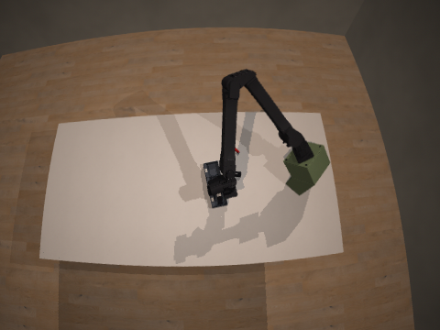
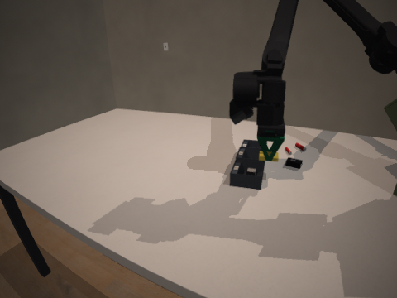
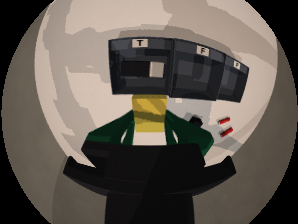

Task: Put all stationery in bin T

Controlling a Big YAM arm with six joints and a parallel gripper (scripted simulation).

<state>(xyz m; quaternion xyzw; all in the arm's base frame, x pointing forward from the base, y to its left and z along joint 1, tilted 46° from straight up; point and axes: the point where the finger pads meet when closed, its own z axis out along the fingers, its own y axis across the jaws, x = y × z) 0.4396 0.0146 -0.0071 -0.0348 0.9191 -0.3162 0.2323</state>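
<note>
The black item is 6 cm below my hand and 5 cm ahead of it. From my hand the other things lie so: three joined bins (8 cm to the right, 5 cm below, 4 cm ahead); then yellow block (right at my hand).
</note>
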